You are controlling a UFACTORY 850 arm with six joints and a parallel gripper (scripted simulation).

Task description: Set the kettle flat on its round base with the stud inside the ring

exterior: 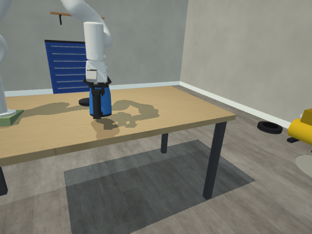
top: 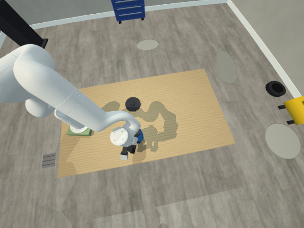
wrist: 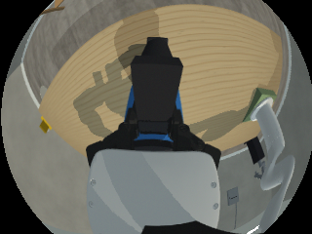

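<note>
Right now my hand is 50 mm above the blue kettle, 30 mm to the right of it and 10 mm short of it. From my hand the other things lie so: round black base 380 mm to the left, 170 mm below, 40 mm behind.
</note>
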